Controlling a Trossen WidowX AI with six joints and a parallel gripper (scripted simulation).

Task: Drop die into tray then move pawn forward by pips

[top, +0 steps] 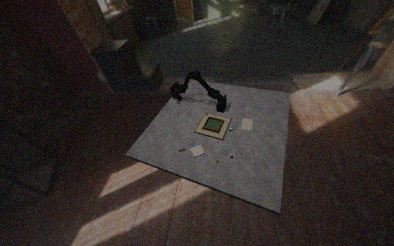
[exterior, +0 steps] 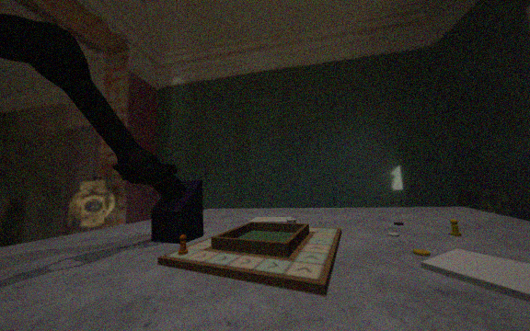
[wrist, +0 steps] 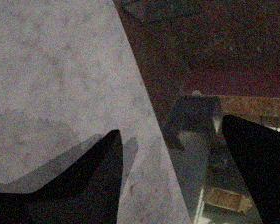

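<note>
Right now my gripper tip is 790 mm to the right of the grey die, 320 mm short of it and 20 mm above it. Round my gripper tip: white card 920 mm to the left, 200 mm ahead, 30 mm below; yellow pawn 760 mm to the left, 680 mm ahead, 20 mm below; green dice tray 610 mm to the left, 310 mm ahead, 30 mm below.
</note>
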